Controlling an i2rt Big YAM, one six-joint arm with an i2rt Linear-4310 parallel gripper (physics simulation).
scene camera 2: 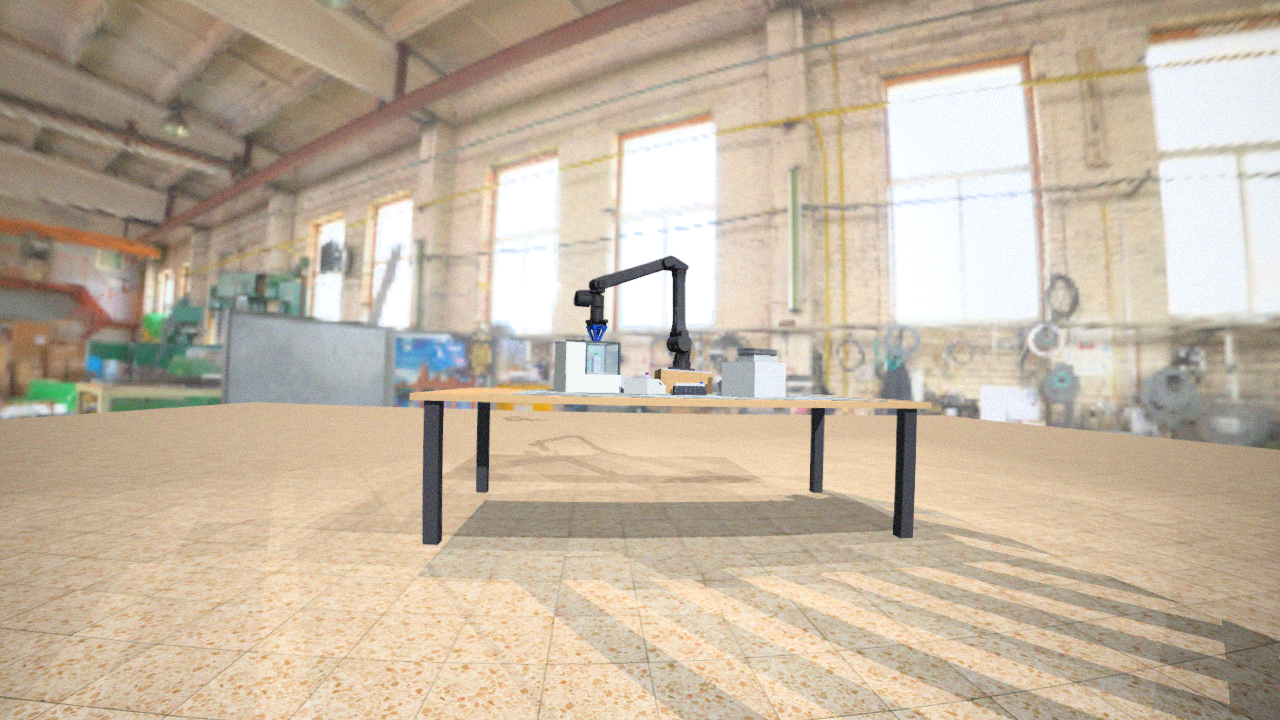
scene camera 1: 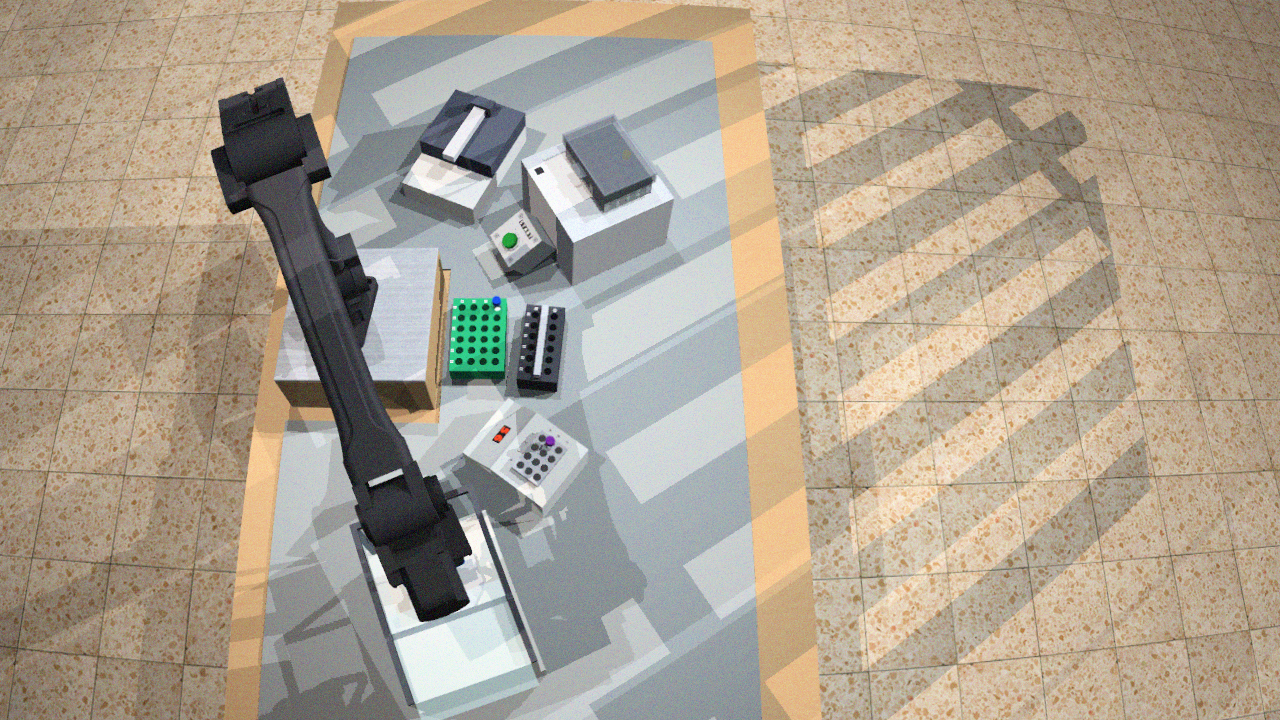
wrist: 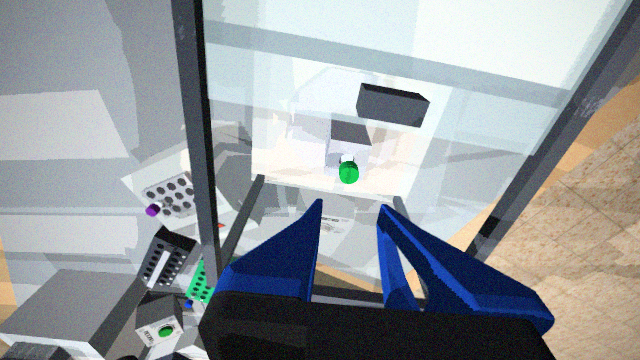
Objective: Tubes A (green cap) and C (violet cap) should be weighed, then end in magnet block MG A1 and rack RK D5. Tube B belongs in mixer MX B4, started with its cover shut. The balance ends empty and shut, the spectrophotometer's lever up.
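Places are measured from the arm's base along level axes (x ahead, y left, z up), in millimetres.
Where they show: gripper, fingertip midpoint: (scene camera 2: pixel 596 343) (wrist: pixel 350 211); arm's base, origin of the base link: (scene camera 2: pixel 681 371).
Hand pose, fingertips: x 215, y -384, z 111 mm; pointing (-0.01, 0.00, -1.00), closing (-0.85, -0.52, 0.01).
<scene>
Things, the pixels of their centre, and the offset from my fingertips. "*": a spot on its surface instead.
- Tube A with its green cap, body centre: (wrist: pixel 347 160) 1 mm left, 4 mm back, 65 mm down
- Violet-capped tube C, body centre: (scene camera 1: pixel 550 445) (wrist: pixel 161 201) 222 mm left, 122 mm ahead, 146 mm down
- white block device, body centre: (scene camera 1: pixel 525 454) (wrist: pixel 200 198) (scene camera 2: pixel 645 385) 215 mm left, 85 mm ahead, 175 mm down
- blue-capped tube, body centre: (scene camera 1: pixel 497 306) (wrist: pixel 193 294) 456 mm left, 9 mm ahead, 179 mm down
- green rack, body centre: (scene camera 1: pixel 478 338) (wrist: pixel 217 280) 406 mm left, 14 mm back, 195 mm down
- black magnet block, body centre: (scene camera 1: pixel 541 346) (wrist: pixel 165 259) (scene camera 2: pixel 689 388) 399 mm left, 87 mm ahead, 186 mm down
- dark-topped white device, surface spot: (scene camera 1: pixel 443 183) * 676 mm left, 119 mm back, 165 mm down
Tube A with its green cap (wrist: pixel 348 172) stands upright on the small holder inside the glass-walled balance (scene camera 1: pixel 519 601) (scene camera 2: pixel 569 367) (wrist: pixel 191 100). My gripper (scene camera 2: pixel 596 340) (wrist: pixel 350 211) is over the balance, its blue fingers partly open with nothing between them; the green cap shows beyond the tips in the wrist view. Violet-capped tube C (scene camera 1: pixel 550 441) (wrist: pixel 152 210) stands in a corner hole of a white block device (scene camera 1: pixel 483 452) with a red display. A blue-capped tube (scene camera 1: pixel 496 300) (wrist: pixel 189 303) stands in a corner of the green rack (scene camera 1: pixel 474 374). The black magnet block (scene camera 1: pixel 537 387) (wrist: pixel 177 240) shows no tubes.
A tall white box (scene camera 1: pixel 617 241) (scene camera 2: pixel 756 377) (wrist: pixel 65 300) with a grey lid stands towards the far end. Beside it are a small box with a green button (scene camera 1: pixel 509 240) (wrist: pixel 165 331) and a dark-topped white device (scene camera 1: pixel 443 183). The balance's dark side rails flank the fingers.
</scene>
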